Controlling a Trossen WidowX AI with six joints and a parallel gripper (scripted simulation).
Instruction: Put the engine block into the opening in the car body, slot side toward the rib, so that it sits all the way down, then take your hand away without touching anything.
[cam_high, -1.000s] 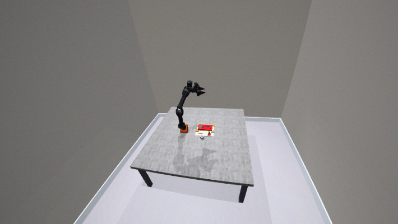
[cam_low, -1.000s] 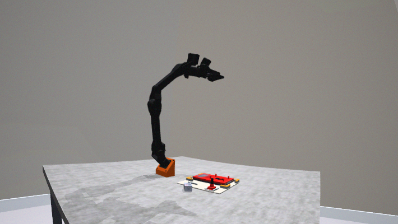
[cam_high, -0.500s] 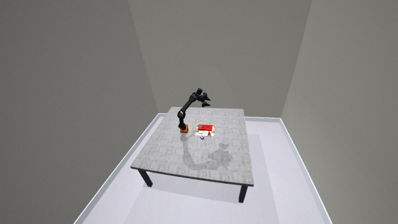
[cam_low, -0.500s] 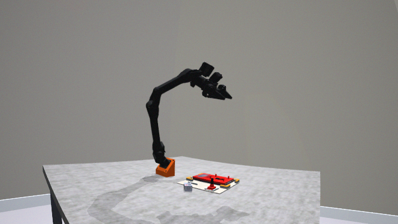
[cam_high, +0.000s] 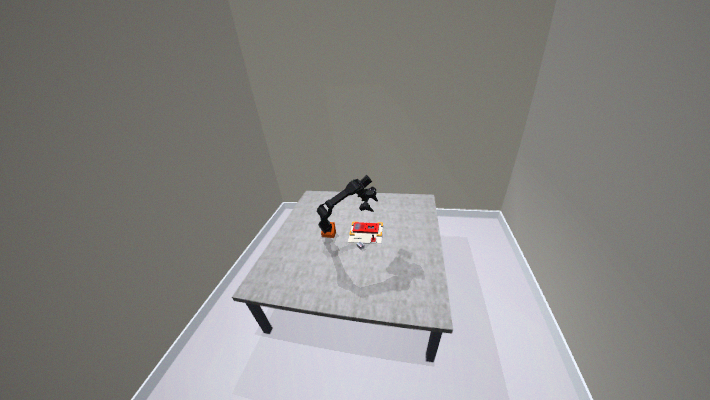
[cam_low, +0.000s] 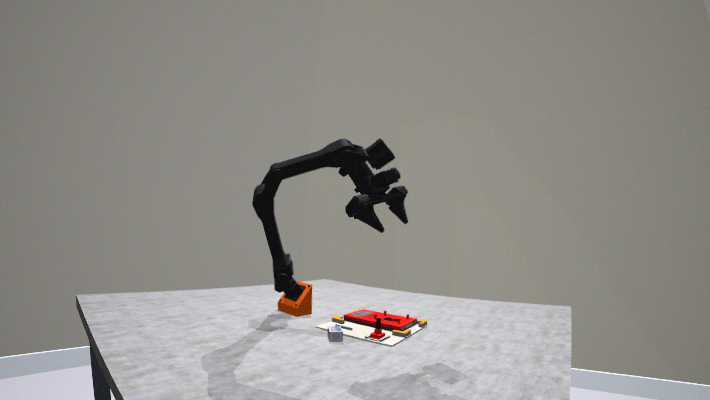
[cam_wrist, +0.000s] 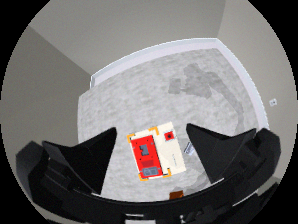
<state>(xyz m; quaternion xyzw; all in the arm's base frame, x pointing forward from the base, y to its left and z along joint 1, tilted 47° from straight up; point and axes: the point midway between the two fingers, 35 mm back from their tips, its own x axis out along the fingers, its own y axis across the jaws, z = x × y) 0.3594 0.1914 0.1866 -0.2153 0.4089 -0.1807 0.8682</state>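
Right now the engine block is 290 mm below my gripper tip, 100 mm behind it and 90 mm to the right of it.
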